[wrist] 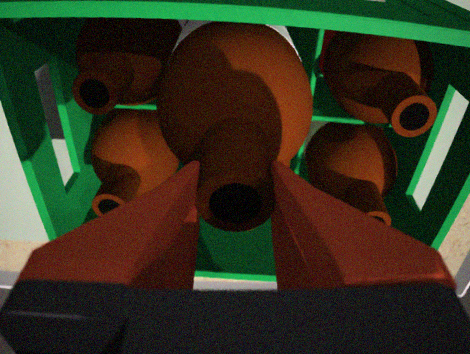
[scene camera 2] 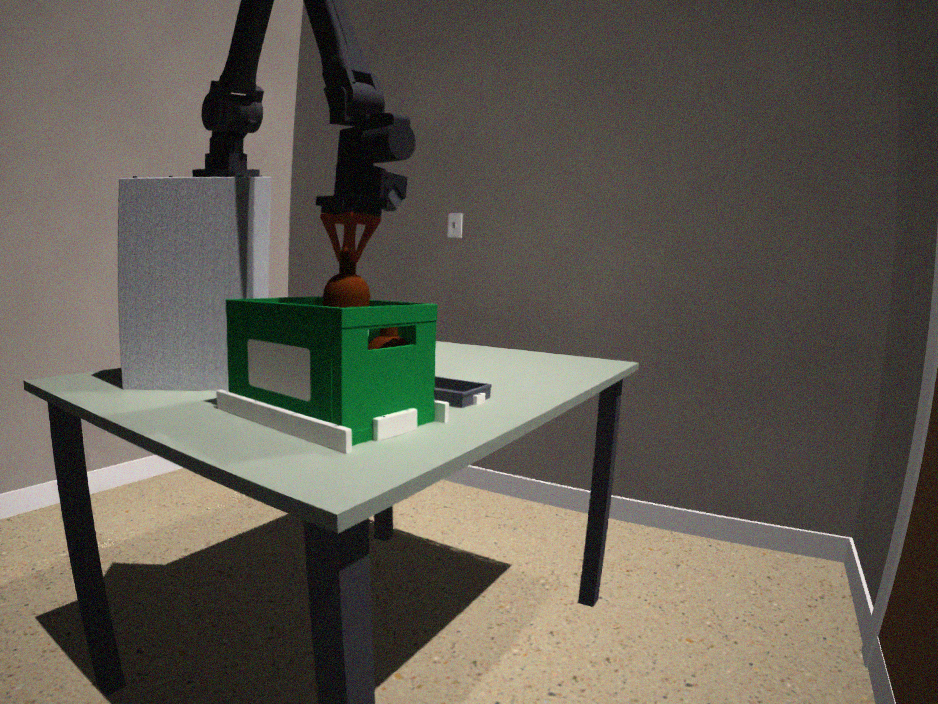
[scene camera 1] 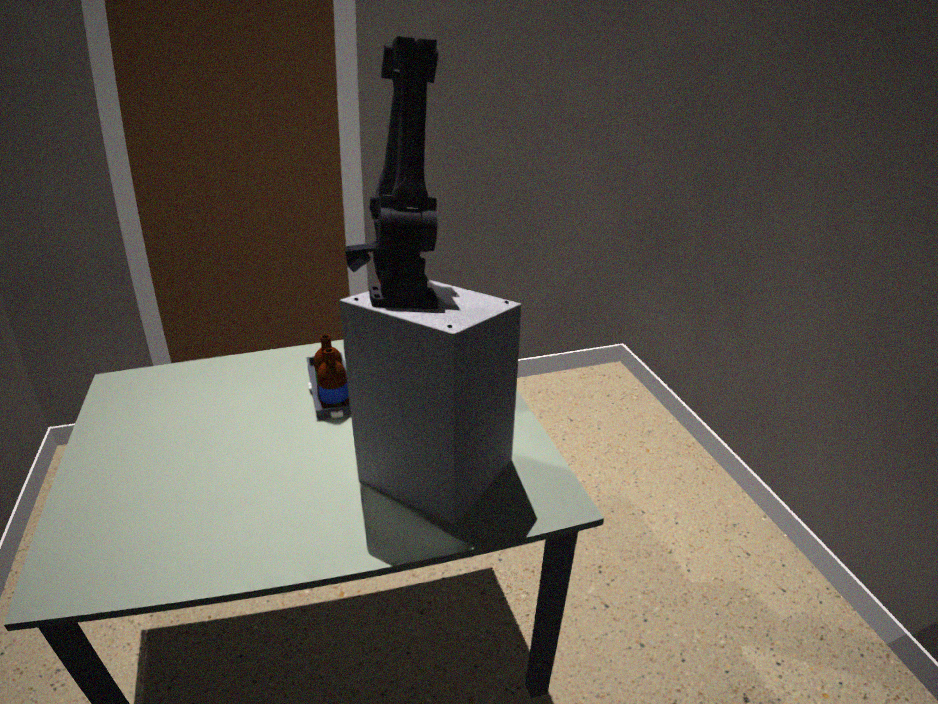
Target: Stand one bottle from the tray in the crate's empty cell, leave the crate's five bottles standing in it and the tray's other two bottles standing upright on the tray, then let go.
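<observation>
My gripper is shut on the neck of a brown bottle. The bottle hangs about upright, its shoulder at rim height and its lower body down inside the green crate; its base is hidden. In the wrist view, two crate bottles stand at the left, and two more at the right. A fifth does not show clearly. In scene camera 1, a blue-labelled bottle and another bottle behind it stand upright on the dark tray.
White strips lie along the crate's foot on the green table. The tall grey pedestal carries the arm and hides the crate and gripper in scene camera 1. The tray is behind the crate in scene camera 2.
</observation>
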